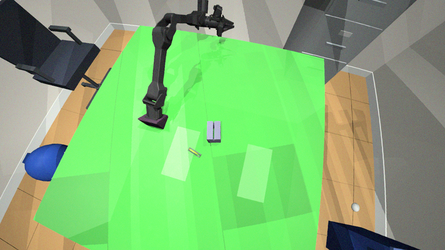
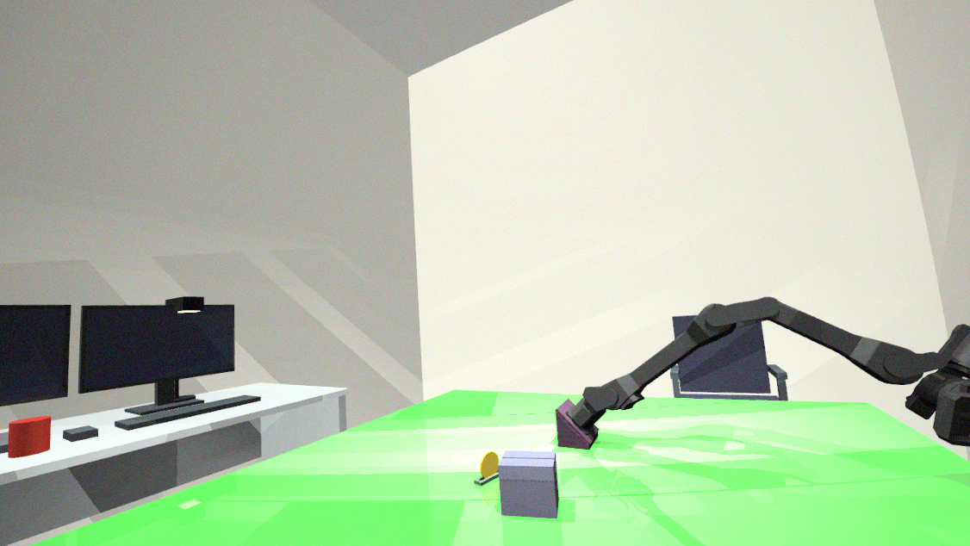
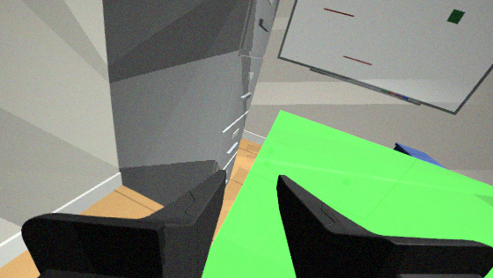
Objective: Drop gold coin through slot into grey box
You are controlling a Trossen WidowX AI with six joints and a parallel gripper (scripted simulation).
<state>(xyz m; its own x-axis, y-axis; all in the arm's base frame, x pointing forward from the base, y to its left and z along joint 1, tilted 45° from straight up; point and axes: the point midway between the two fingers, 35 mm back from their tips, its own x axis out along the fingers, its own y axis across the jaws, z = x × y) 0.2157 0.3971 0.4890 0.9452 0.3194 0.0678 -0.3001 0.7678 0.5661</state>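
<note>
Now: gripper tip 10 mm past the thin gold coin, 740 mm to the left of it and 80 mm above it.
</note>
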